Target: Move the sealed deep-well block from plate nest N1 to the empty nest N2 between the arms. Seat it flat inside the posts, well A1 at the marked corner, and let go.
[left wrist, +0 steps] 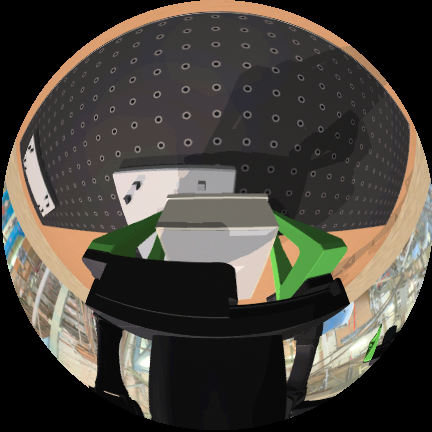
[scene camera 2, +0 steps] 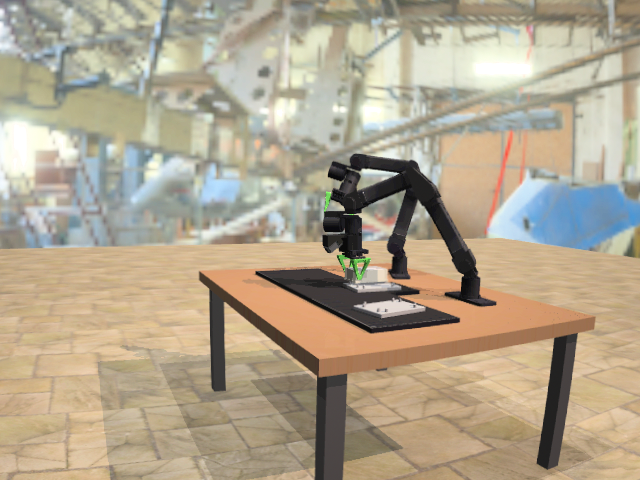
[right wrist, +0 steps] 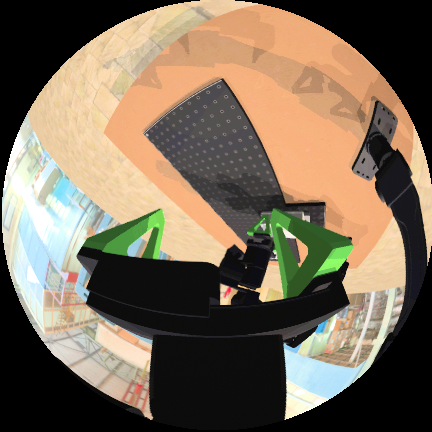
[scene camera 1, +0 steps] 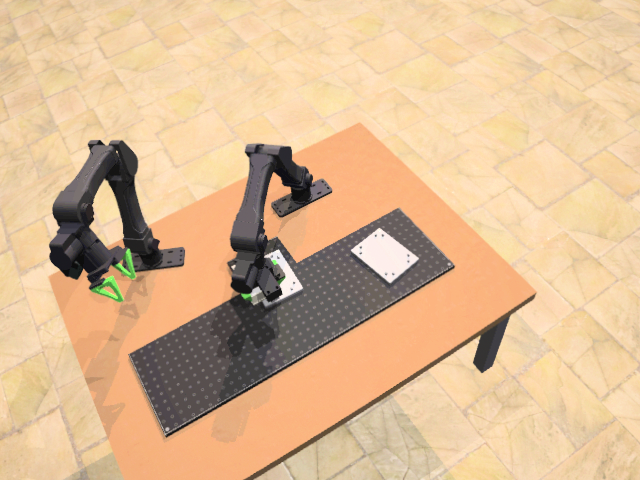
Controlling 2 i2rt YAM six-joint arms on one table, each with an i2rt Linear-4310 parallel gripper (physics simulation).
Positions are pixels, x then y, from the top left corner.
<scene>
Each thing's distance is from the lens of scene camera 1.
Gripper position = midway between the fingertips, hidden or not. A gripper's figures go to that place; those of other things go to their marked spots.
my right gripper [scene camera 1: 128, 289]: 152 cm
white nest plate [scene camera 1: 290, 286]: 166 cm
</scene>
